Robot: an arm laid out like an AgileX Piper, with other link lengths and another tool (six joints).
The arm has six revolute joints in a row. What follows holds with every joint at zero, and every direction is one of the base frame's. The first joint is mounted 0.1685 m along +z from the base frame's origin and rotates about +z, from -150.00 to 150.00 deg. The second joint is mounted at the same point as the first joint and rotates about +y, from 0.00 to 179.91 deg. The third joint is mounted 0.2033 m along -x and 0.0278 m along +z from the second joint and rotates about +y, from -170.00 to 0.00 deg. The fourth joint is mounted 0.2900 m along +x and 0.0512 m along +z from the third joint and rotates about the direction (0.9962, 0, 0.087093), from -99.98 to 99.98 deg. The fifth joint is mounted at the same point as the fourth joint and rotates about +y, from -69.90 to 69.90 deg. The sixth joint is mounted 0.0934 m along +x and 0.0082 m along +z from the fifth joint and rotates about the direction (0.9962, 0, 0.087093), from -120.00 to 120.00 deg. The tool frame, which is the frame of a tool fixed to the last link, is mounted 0.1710 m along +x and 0.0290 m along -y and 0.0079 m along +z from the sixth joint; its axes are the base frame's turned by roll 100.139, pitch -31.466 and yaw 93.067 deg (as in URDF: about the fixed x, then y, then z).
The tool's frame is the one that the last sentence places.
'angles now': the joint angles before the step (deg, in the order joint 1, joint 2, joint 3, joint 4, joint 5, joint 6). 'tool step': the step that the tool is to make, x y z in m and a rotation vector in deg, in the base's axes. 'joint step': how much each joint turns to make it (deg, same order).
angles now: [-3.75, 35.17, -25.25, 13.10, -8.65, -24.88]
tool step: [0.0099, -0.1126, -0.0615, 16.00, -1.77, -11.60]
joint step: [-18.08, 18.75, -1.60, -22.08, -15.61, 37.41]
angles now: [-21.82, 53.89, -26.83, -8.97, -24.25, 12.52]
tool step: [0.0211, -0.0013, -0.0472, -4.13, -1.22, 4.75]
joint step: [-4.42, 17.83, -0.31, -9.45, -21.16, 2.17]
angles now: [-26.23, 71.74, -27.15, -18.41, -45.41, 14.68]
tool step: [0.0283, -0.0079, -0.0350, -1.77, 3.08, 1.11]
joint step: [-0.01, 14.14, -7.45, -0.51, -4.08, -3.57]
